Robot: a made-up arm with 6 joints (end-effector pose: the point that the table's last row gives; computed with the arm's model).
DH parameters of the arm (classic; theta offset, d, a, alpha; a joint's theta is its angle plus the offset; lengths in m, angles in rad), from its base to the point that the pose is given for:
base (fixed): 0 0.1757 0 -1.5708
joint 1: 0 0.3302 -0.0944 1.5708
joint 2: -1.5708 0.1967 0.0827 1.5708
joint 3: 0 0.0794 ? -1.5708
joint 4: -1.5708 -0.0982 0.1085 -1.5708
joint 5: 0 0.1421 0.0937 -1.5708
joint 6: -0.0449 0 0.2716 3.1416
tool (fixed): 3.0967 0.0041 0 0
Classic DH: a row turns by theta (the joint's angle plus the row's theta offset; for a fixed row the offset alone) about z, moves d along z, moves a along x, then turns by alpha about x.
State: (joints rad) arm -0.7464 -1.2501 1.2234 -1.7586 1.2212 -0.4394
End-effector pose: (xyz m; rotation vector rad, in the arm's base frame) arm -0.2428 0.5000 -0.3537 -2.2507 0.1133 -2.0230
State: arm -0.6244 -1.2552 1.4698 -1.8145 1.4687 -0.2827
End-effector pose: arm -0.4906 0.4268 -0.2667 2.6775 -0.0329 1.2772
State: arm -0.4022 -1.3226 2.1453 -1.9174 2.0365 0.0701
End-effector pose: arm -0.7018 0.4363 0.3219 2.5180 0.2706 -0.8061
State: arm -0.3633 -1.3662 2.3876 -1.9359 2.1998 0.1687
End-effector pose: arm -0.6112 0.4758 0.4838 2.2896 0.3221 -1.4024
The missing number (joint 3, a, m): -0.0256
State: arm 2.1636 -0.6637 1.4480 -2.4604 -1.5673 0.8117
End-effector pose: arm 0.1361 0.4003 0.0832 -1.7335 -0.2728 -2.0521
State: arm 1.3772 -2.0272 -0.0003 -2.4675 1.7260 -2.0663
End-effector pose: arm 0.1949 0.3908 -0.0728 0.8109 -1.9225 1.4244
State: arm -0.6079 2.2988 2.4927 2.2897 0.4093 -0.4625
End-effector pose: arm -0.4643 0.7185 0.3894 2.5476 -0.8820 -0.2698
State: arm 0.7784 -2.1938 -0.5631 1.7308 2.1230 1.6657
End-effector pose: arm 0.0010 0.5165 0.2027 1.0510 -1.7320 -0.9174
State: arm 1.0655 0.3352 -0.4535 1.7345 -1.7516 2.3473
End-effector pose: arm -0.0981 0.2023 0.3224 -0.9999 0.1474 0.2547
